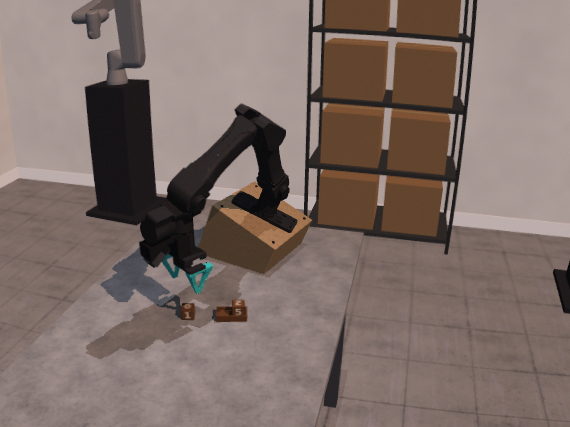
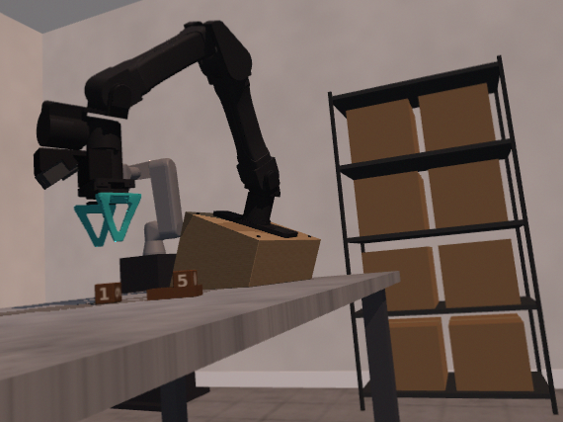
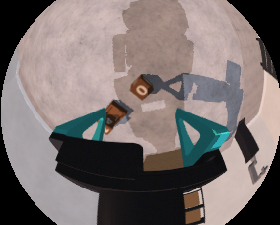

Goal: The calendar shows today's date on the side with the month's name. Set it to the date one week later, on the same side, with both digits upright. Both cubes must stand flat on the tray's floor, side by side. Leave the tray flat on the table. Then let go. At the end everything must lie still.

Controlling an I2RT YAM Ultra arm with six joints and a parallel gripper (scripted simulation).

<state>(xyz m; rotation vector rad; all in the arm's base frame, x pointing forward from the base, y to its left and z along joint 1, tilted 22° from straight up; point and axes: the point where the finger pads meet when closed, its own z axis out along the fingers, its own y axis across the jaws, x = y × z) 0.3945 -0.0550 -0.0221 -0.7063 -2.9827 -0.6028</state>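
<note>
The brown cube is 90 mm below my hand. Also, from my hand: brown calendar tray: 40 mm behind, 100 mm to the left, 90 mm below.
</note>
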